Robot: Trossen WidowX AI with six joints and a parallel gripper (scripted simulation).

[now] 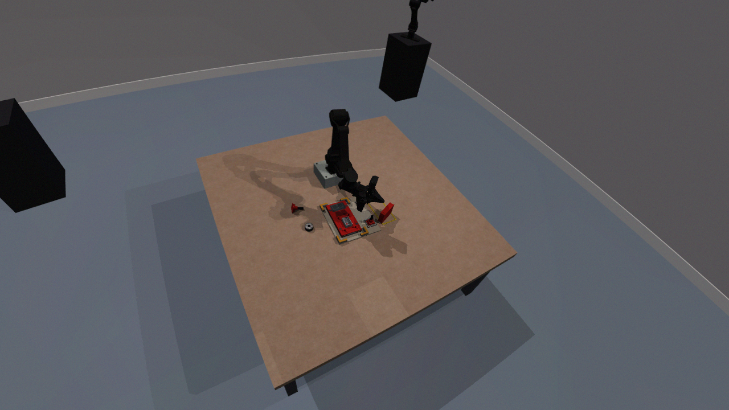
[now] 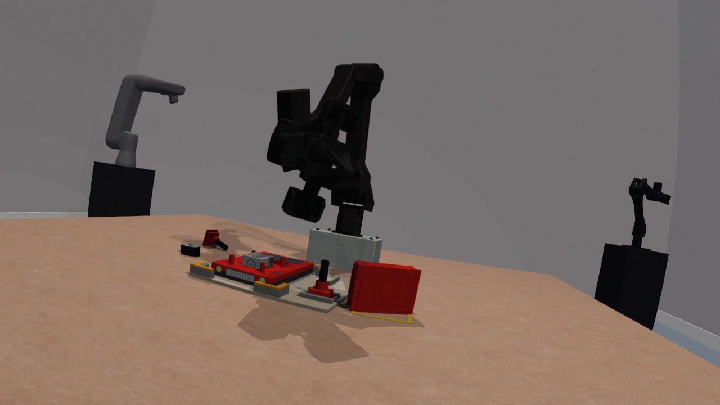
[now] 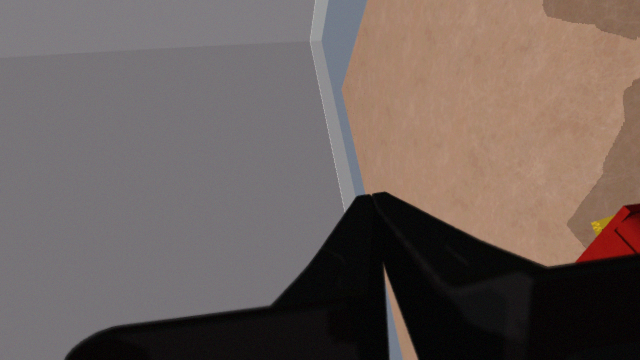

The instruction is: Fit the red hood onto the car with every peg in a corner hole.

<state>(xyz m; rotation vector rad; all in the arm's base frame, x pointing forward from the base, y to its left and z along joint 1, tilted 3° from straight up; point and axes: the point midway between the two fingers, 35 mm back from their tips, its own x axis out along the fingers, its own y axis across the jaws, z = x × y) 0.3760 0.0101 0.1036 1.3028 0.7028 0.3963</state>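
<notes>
Right now the red hood is 3 cm behind my gripper tip, 7 cm to the left of it and 15 cm below it. The rest, counted from my gripper tip: grey engine block (8 cm behind, 13 cm to the right, 16 cm below); then jig base plate (10 cm behind, 11 cm to the right, 18 cm below); then black ring (15 cm behind, 30 cm to the right, 18 cm below).
</notes>
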